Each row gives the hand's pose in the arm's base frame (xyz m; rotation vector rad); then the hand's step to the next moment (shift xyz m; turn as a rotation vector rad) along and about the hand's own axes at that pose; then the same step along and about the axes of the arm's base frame.
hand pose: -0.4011 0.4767 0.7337 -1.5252 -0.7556 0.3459
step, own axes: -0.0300 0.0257 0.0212 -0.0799 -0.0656 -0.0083
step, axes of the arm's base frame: -0.0290 -0.0016 -0.0341 -0.0697 -0.0612 0.0464
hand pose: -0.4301 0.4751 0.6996 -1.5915 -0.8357 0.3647
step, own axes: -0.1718 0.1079 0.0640 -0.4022 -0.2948 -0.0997
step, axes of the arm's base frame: -0.1273 -0.0721 -0.1544 -0.3017 -0.3501 0.2121
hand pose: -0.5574 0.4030 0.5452 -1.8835 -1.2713 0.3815
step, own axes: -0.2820 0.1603 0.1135 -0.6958 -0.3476 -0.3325
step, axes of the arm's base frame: -0.0970 -0.2212 -0.2444 -0.3179 -0.7046 0.3435
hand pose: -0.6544 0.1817 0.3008 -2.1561 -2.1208 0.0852
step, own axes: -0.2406 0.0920 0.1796 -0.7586 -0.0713 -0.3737
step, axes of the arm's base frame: 0.0650 -0.2339 -0.1992 -0.0399 -0.7730 0.3480
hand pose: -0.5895 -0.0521 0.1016 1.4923 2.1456 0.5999
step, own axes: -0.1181 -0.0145 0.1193 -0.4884 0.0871 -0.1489
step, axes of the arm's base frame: 0.0962 -0.1050 -0.0900 0.1276 -0.4469 0.2286
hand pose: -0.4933 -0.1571 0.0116 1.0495 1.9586 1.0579
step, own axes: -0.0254 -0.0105 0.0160 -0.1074 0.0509 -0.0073
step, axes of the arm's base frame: 0.0213 -0.0204 -0.0119 0.0597 -0.0786 0.0667
